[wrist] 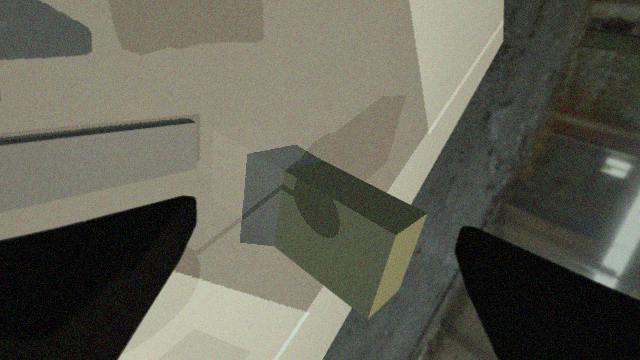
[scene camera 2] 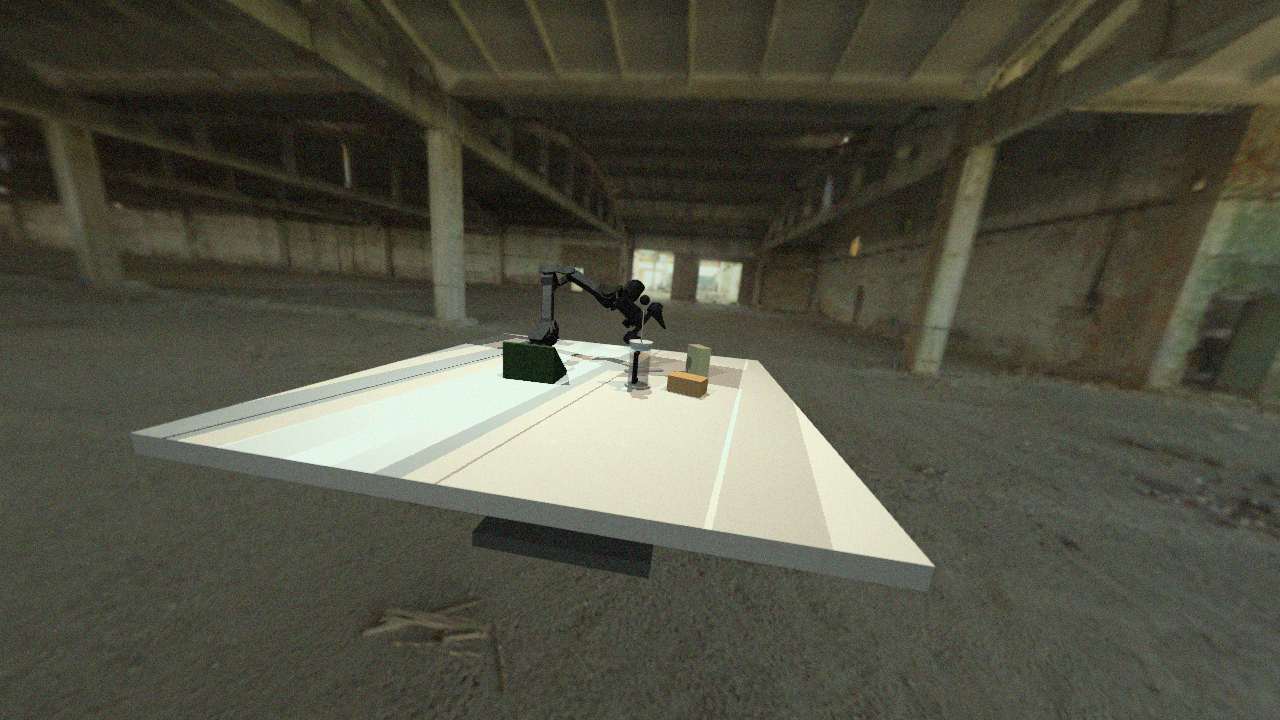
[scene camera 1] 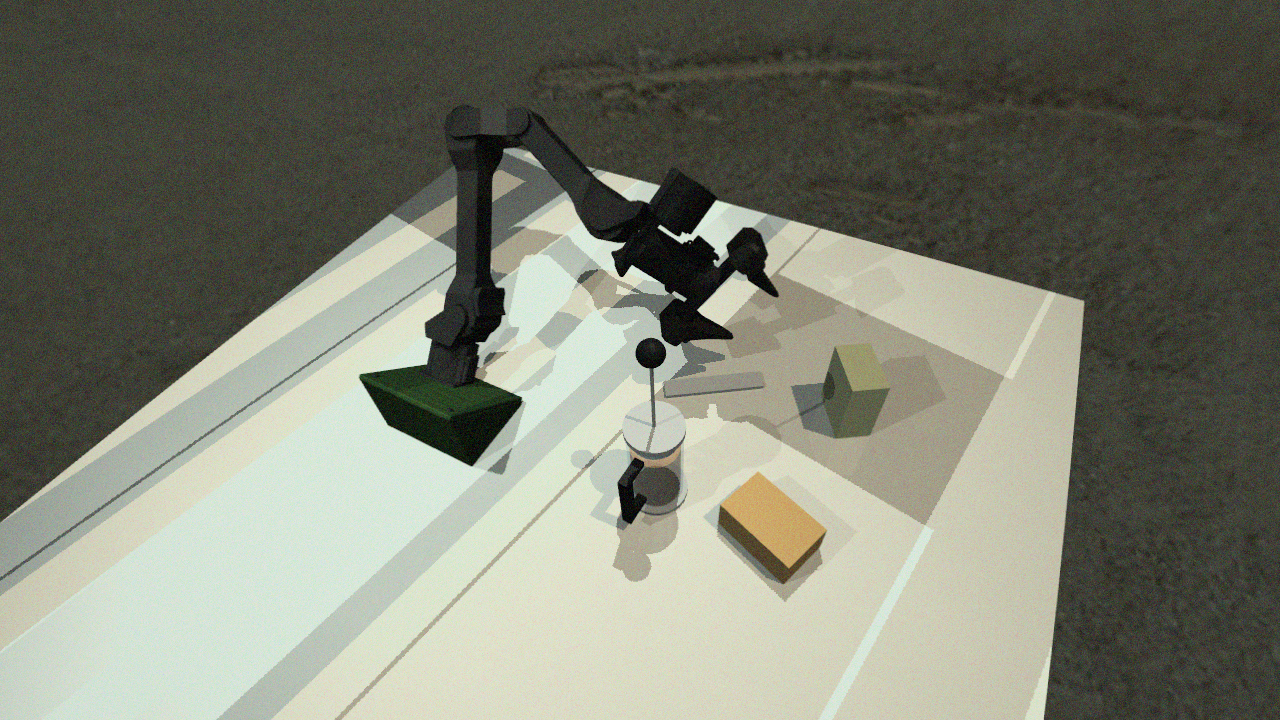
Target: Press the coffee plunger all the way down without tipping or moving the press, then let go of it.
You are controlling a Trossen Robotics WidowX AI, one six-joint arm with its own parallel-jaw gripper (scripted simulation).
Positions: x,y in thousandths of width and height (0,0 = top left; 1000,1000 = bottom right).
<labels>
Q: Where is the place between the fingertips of my gripper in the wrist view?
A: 513,624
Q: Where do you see an orange box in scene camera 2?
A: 542,535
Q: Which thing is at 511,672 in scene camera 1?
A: A glass coffee press.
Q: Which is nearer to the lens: the orange box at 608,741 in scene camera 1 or the flat grey bar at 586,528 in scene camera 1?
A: The orange box.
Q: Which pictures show my gripper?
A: The wrist view, scene camera 2 and scene camera 1: all of them.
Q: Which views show the orange box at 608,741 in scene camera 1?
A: Scene camera 2 and scene camera 1 only.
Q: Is my gripper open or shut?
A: Open.
</labels>
